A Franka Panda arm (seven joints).
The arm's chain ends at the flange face. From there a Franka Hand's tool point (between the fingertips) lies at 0.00 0.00 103.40 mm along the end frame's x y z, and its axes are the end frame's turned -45 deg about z.
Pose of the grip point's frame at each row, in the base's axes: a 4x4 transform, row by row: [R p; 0 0 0 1], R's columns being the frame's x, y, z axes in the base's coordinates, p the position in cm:
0.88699 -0.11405 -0.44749 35.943; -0.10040 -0.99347 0.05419 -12.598; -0.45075 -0.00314 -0.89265 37.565; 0 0 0 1
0.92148 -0.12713 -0.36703 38.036; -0.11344 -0.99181 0.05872 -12.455; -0.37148 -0.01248 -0.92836 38.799; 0 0 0 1
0.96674 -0.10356 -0.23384 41.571; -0.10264 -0.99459 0.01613 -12.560; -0.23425 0.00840 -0.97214 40.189; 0 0 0 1
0.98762 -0.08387 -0.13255 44.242; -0.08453 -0.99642 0.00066 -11.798; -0.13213 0.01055 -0.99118 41.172; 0 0 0 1
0.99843 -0.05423 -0.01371 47.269; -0.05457 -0.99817 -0.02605 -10.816; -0.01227 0.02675 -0.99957 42.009; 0 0 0 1
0.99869 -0.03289 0.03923 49.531; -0.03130 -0.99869 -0.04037 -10.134; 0.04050 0.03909 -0.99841 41.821; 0 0 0 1
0.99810 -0.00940 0.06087 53.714; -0.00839 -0.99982 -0.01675 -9.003; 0.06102 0.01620 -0.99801 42.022; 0 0 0 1
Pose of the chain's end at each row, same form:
0.54655 -0.70784 -0.44749 40.570; -0.77348 -0.63150 0.05419 -13.158; -0.32095 0.31651 -0.89265 46.795; 0 0 0 1
0.56169 -0.74148 -0.36703 41.831; -0.78153 -0.62110 0.05872 -13.062; -0.27150 0.25385 -0.92836 48.398; 0 0 0 1
0.61036 -0.75682 -0.23384 43.989; -0.77586 -0.63070 0.01613 -12.727; -0.15970 0.17158 -0.97214 50.241; 0 0 0 1
0.63905 -0.75766 -0.13255 45.613; -0.76435 -0.64480 0.00066 -11.805; -0.08597 0.10089 -0.99118 51.421; 0 0 0 1
0.66765 -0.74434 -0.01371 47.411; -0.74440 -0.66723 -0.02605 -10.547; 0.01024 0.02759 -0.99957 52.345; 0 0 0 1
0.68292 -0.72944 0.03923 49.125; -0.72831 -0.68405 -0.04037 -9.717; 0.05628 -0.00100 -0.99841 52.145; 0 0 0 1
0.69912 -0.71241 0.06087 53.085; -0.71291 -0.70105 -0.01675 -8.830; 0.05460 -0.03169 -0.99801 52.341; 0 0 0 1

